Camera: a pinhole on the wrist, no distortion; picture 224 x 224 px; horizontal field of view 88.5 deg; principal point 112.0 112.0 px. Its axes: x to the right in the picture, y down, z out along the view. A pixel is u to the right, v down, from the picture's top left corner.
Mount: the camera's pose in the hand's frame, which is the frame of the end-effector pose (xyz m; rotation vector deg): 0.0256 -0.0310 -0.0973 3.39 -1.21 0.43
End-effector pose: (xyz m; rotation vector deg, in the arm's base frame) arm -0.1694 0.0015 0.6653 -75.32 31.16 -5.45
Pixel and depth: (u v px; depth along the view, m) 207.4 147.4 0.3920
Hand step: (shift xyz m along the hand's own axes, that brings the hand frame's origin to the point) 0.3416 0.0685 0.3080
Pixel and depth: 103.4 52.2 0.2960
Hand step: -0.0015 -0.2024 0.1886
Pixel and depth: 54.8 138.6 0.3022
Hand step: -0.1316 0.0199 0.2052
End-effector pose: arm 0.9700 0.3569 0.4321 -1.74 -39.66 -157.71
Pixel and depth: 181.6 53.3 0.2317
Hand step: 0.1620 -0.1618 0.1299
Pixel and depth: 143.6 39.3 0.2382
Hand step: 0.0873 -0.1950 0.1329
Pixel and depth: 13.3 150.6 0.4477
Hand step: -0.3692 0.0899 0.3502
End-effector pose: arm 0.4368 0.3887 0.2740 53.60 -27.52 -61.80
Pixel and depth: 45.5 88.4 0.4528
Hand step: -0.2449 -0.1524 0.3435
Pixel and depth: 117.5 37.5 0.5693
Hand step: 0.0439 -0.4328 0.4497
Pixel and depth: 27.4 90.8 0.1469
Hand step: -0.0853 -0.0675 0.0454
